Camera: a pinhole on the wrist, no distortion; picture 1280 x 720 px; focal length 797.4 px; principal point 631.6 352.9 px. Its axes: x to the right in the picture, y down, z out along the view. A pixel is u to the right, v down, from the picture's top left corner.
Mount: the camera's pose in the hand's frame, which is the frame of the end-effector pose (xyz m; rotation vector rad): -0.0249 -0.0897 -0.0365 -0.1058 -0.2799 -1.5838
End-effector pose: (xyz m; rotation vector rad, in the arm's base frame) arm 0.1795 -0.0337 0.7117 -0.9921 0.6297 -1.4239
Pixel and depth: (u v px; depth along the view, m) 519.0 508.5 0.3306
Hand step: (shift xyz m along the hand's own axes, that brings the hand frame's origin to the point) 0.0057 0.0354 0.2782
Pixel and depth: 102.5 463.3 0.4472
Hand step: -0.0001 0.3063 0.3302
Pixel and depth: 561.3 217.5 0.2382
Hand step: -0.0897 -0.0110 0.1836
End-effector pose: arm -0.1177 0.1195 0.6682 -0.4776 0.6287 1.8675
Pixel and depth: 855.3 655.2 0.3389
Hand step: 0.0632 -0.1007 0.3275
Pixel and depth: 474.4 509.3 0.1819
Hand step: -0.0075 -0.0110 0.1342
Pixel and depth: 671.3 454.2 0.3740
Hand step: -0.0181 -0.0173 0.3339
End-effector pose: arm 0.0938 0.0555 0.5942 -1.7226 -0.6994 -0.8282
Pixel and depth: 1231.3 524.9 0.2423
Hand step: -0.0054 -0.2080 0.2468
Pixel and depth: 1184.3 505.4 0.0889
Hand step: -0.0197 -0.1280 0.0659
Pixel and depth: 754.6 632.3 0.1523
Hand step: 0.0111 -0.0760 0.1220
